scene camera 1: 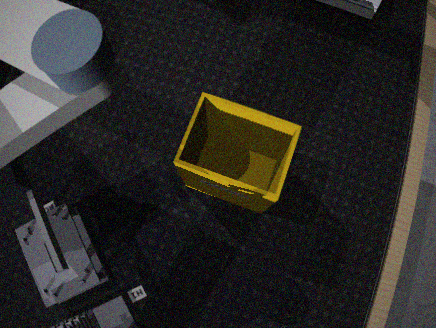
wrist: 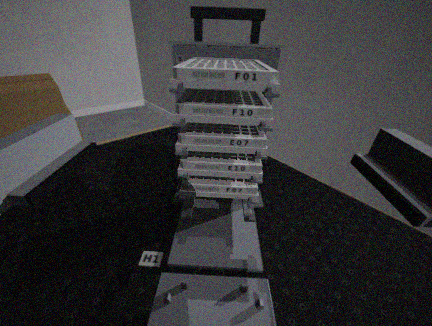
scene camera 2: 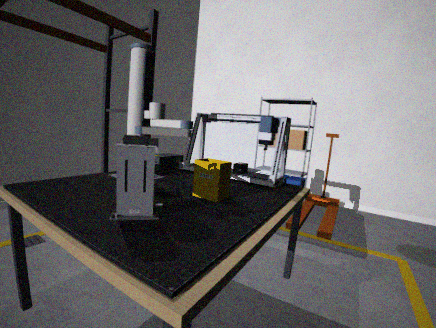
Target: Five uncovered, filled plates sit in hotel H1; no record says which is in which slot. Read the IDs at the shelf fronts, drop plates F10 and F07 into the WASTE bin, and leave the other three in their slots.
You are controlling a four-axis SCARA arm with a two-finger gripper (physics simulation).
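Frame: origin at the arm's base, x up, y back, z right, level; centimetres.
Where they show: gripper, fingertip midpoint: (scene camera 1: 14, 294) (wrist: 224, 138).
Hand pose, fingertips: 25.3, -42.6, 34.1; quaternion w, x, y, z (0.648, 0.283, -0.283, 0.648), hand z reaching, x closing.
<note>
Things, the pixels of their top centre, and the offset from my fingertips, as dx, dy, dz.
- F01, middle of its top: (wrist: 225, 62) +2.6, -9.5, +8.7
- F10, middle of its top: (wrist: 224, 90) -0.2, -9.5, +8.7
- E07, middle of its top: (wrist: 222, 115) -3.0, -9.5, +8.7
- E10, middle of its top: (wrist: 221, 137) -5.8, -9.5, +8.7
- F07, middle of its top: (wrist: 220, 156) -8.7, -9.5, +8.7
- yellow WASTE bin, middle of its top: (scene camera 1: 239, 143) (scene camera 2: 213, 160) -4.0, -22.0, -31.5
- grey platform with small pegs, middle of its top: (scene camera 1: 52, 255) -17.0, +4.3, -4.1
- H1 tag, middle of its top: (wrist: 151, 258) (scene camera 1: 136, 293) -24.0, -12.1, -2.3
Hotel H1 (wrist: 225, 48) (scene camera 2: 135, 167) holds five stacked plates, lettered from top to bottom: F01 (wrist: 210, 76), F10 (wrist: 212, 111), E07 (wrist: 212, 143), E10 (wrist: 212, 167) and F07 (wrist: 215, 190). The lowest label is dim and grainy. My gripper (wrist: 224, 138) is open and empty; its two fingers stand wide apart at the left and right of the wrist view, with the plate stack seen ahead between them. The yellow WASTE bin (scene camera 1: 250, 117) (scene camera 2: 211, 182) stands upright on the dark table; no plate shows inside it.
A grey platform with small pegs (wrist: 225, 292) (scene camera 1: 82, 257) lies in front of the hotel, with an H1 tag (wrist: 150, 258) (scene camera 1: 137, 293) nearby. The arm's blue-capped link (scene camera 1: 67, 42) hangs at upper left. A gantry frame (scene camera 2: 235, 118) stands behind the bin.
</note>
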